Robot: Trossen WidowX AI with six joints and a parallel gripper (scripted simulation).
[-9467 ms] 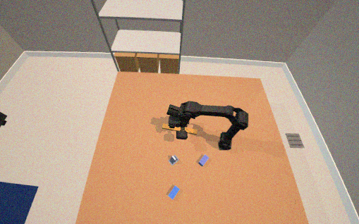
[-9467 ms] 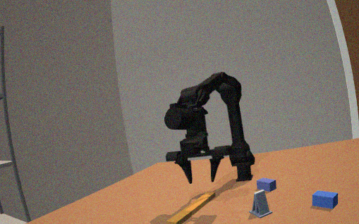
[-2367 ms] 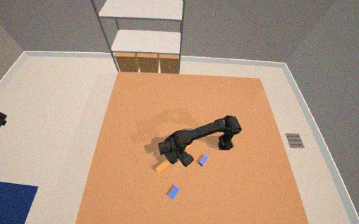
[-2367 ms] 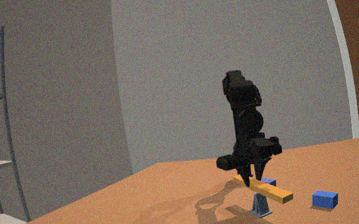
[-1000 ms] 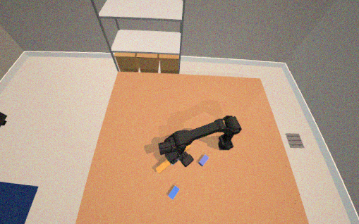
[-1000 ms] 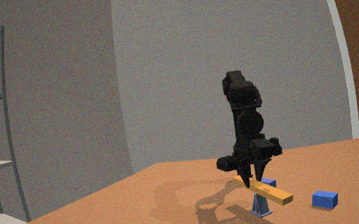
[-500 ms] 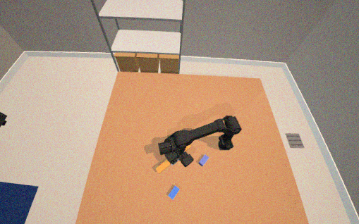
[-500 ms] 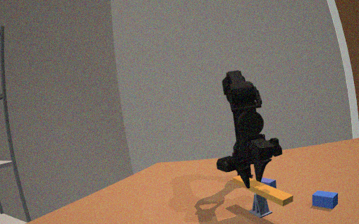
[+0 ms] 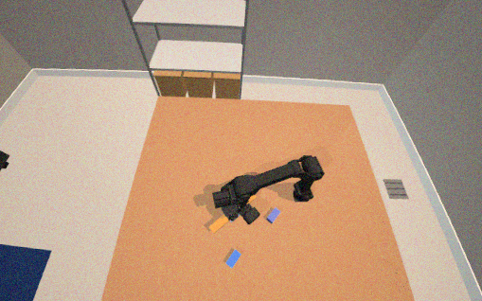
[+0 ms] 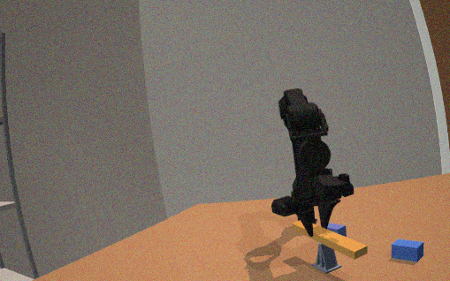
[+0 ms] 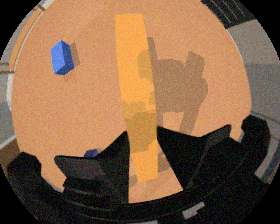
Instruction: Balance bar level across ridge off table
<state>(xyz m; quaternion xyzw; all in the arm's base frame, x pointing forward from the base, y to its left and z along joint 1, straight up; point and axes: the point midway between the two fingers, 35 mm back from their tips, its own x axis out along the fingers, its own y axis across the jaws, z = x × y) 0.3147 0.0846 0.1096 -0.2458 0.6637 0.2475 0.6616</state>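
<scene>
Now: gripper tip 2 cm to the right of the long orange bar and 2 cm short of it. Also, from my gripper tip: blue block: 20 cm to the left, 6 cm below, 2 cm ahead.
</scene>
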